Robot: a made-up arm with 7 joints.
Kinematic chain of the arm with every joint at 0, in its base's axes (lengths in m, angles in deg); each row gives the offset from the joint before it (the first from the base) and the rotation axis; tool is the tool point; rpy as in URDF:
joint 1: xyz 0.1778 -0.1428 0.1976 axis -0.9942 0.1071 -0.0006
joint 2: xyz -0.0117 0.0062 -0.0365 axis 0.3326 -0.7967 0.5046
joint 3: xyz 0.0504 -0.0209 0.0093 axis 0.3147 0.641 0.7
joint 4: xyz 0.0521 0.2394 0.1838 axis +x
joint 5: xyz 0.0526 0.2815 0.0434 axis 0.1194 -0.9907 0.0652
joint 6: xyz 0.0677 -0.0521 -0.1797 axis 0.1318 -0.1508 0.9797
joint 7: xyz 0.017 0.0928 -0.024 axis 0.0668 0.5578 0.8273
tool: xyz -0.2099 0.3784 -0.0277 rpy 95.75 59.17 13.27
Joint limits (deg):
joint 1: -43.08..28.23
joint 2: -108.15..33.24
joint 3: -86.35..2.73
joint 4: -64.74..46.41
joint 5: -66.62..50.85
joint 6: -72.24..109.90
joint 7: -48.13..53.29
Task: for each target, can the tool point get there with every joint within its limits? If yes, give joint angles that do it. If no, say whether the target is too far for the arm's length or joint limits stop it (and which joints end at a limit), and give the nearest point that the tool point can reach.
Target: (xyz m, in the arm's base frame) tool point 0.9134 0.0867 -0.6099
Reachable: yes | joints -36.72 -84.77 -44.34 23.06 10.53 -51.74 -25.13
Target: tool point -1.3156 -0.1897 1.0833
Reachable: no: too far | nearest point -0.5287 -0.1894 0.8910 | short by 0.810 m
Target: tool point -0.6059 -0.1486 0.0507
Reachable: no: joint limits stop it (at a limit: joint 2, joint 4) | nearest point -0.4162 -0.1918 0.0138 | short by 0.198 m
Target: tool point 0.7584 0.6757 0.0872
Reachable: yes | joints -31.32 -62.28 -16.71 18.19 -11.43 -21.79 14.56
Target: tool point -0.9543 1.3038 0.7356
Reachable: no: too far | nearest point -0.3689 0.6772 0.5068 | short by 0.888 m
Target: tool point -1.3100 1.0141 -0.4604
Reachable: no: too far | nearest point -0.3545 0.6133 -0.0020 | short by 1.133 m
